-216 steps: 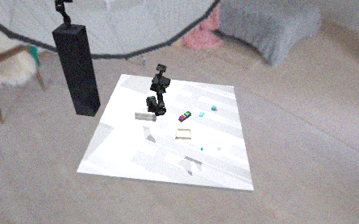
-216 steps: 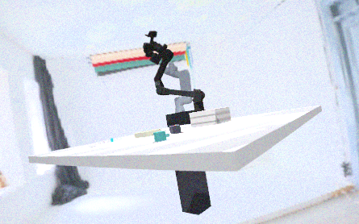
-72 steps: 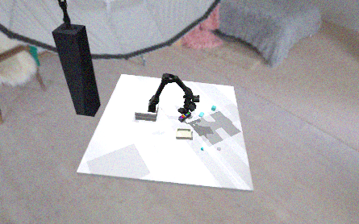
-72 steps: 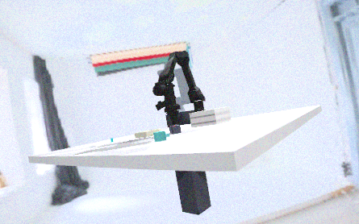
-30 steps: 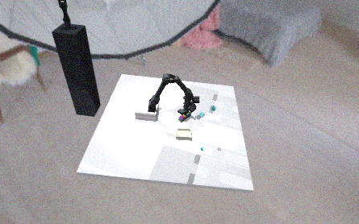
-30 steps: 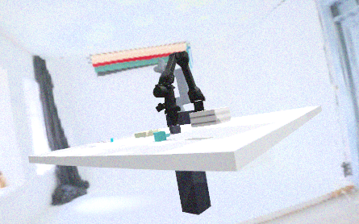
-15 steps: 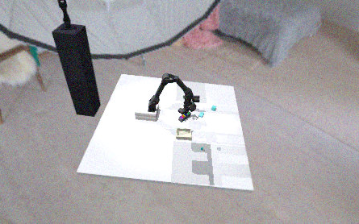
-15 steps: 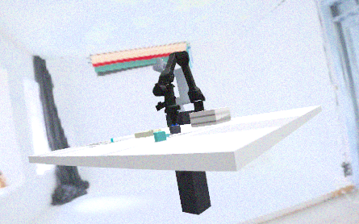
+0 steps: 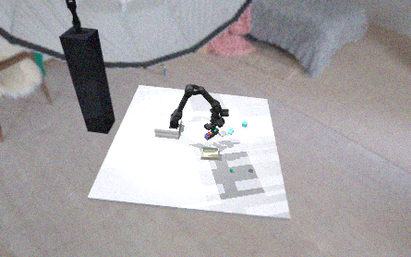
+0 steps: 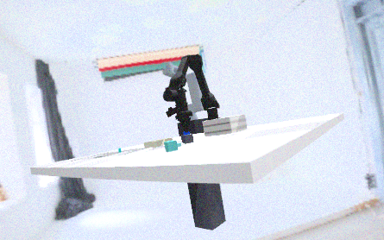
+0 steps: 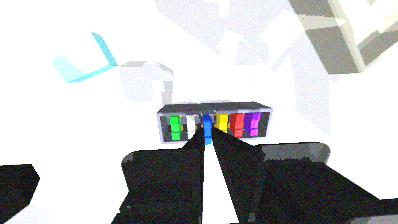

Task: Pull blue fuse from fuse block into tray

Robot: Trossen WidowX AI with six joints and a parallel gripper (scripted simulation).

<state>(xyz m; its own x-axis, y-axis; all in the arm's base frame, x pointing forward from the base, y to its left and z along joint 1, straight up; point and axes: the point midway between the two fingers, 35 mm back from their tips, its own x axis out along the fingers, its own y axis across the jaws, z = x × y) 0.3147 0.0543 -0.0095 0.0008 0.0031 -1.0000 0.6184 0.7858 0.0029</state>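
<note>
Now: the beige tray 22 cm to the right of my gripper tip and 5 cm below it. The rest, counted from my gripper tip: blue fuse (1 cm below).
</note>
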